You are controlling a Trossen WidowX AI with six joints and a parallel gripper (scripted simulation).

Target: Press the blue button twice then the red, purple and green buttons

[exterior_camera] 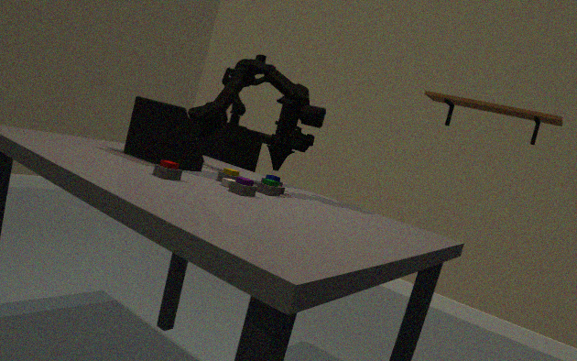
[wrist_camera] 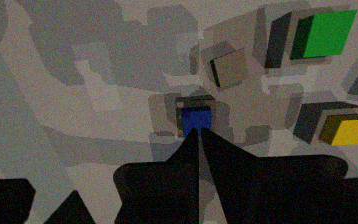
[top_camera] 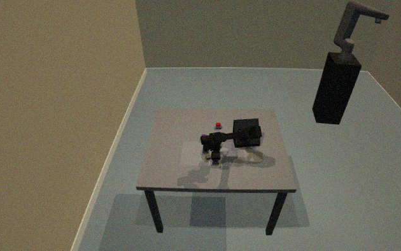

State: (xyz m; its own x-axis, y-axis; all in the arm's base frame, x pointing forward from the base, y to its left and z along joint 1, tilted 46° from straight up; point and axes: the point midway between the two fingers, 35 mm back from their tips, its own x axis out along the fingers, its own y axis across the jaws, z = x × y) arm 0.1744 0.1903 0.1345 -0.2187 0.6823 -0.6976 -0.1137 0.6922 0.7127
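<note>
My gripper tip is 2 cm above the blue button. The rest, counted from my gripper tip: yellow button 17 cm to the right, 2 cm below; green button 9 cm ahead, 10 cm to the right, 2 cm below; grey block 6 cm ahead, 4 cm to the right, 5 cm below.
</note>
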